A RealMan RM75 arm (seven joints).
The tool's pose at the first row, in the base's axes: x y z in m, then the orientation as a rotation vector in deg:
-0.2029, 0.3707, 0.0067, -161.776, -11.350, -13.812
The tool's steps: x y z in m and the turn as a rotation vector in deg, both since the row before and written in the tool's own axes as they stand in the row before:
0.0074, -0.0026, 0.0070, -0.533, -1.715, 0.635
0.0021, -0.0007, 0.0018, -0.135, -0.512, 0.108
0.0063, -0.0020, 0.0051, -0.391, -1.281, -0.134
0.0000, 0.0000, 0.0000, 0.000, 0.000, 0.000
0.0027, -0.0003, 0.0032, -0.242, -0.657, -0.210
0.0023, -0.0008, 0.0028, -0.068, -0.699, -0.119
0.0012, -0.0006, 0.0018, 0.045, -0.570, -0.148
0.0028, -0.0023, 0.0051, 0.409, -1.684, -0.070
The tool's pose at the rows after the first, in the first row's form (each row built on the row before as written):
-0.1951, 0.3761, 0.0022, -162.607, -10.788, -11.338
-0.1929, 0.3775, 0.0010, -162.821, -10.736, -10.610
-0.1864, 0.3816, -0.0024, -163.380, -11.180, -8.874
-0.1864, 0.3816, -0.0024, -163.380, -11.180, -8.874
-0.1835, 0.3831, -0.0050, -163.693, -11.609, -8.015
-0.1811, 0.3849, -0.0072, -163.839, -11.919, -7.051
-0.1799, 0.3861, -0.0086, -163.850, -12.245, -6.260
-0.1772, 0.3901, -0.0126, -163.613, -12.679, -3.816

